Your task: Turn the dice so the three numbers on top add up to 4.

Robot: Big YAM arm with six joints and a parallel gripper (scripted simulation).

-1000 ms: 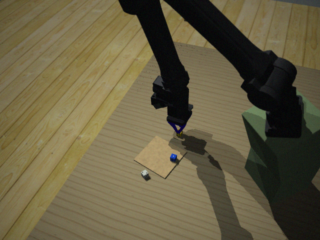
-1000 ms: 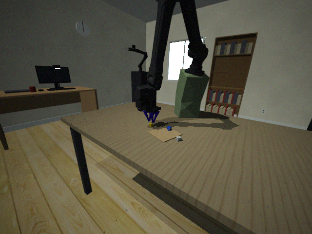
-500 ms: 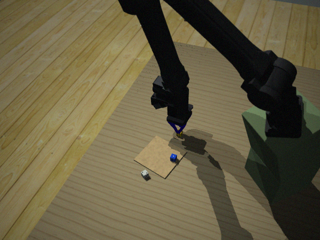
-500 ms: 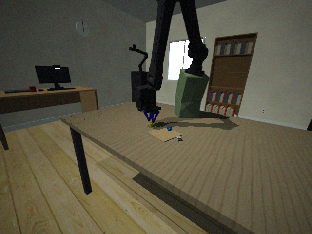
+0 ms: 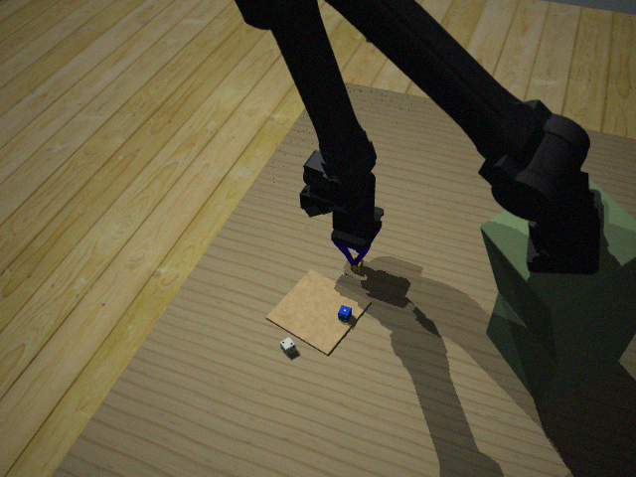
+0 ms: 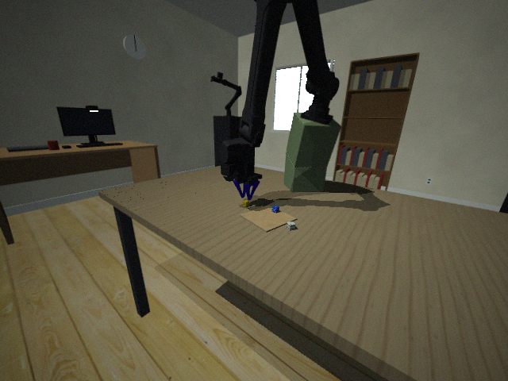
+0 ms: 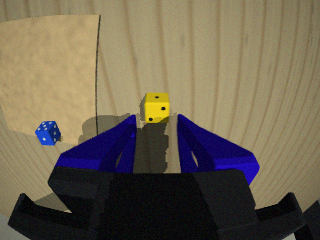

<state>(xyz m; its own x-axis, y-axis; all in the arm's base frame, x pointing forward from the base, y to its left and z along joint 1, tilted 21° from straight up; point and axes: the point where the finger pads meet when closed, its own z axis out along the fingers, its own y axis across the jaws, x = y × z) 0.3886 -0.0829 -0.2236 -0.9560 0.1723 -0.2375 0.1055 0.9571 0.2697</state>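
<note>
The yellow die lies 30 mm below my hand. From my hand the other things lie so: tan mat (120 mm to the left, 40 mm below, 40 mm ahead); then blue die (120 mm to the left, 20 mm below, 10 mm behind); then white die (220 mm to the left, 60 mm ahead, 30 mm below).
</note>
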